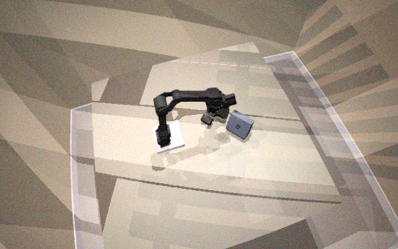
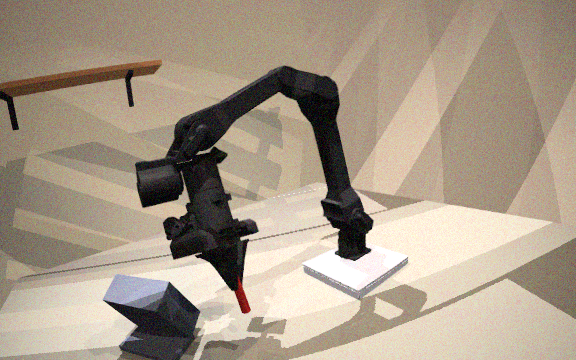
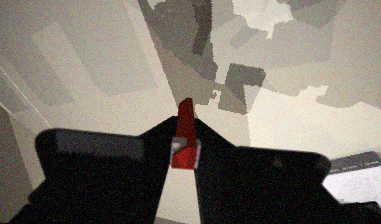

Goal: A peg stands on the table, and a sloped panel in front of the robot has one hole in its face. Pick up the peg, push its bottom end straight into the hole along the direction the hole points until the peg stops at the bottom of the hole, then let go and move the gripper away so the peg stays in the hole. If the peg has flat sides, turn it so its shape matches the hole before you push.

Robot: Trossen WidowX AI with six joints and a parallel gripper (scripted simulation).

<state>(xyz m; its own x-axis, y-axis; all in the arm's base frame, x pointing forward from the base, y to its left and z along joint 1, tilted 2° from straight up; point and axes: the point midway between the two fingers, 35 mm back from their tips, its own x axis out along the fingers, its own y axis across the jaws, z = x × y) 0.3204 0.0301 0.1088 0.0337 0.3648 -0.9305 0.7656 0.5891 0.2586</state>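
Right now my gripper tip is 120 mm to the left of the blue-grey sloped panel, 120 mm short of it and 40 mm above it. From my gripper tip the other things lie so: red peg: 20 mm above, 10 mm to the right.
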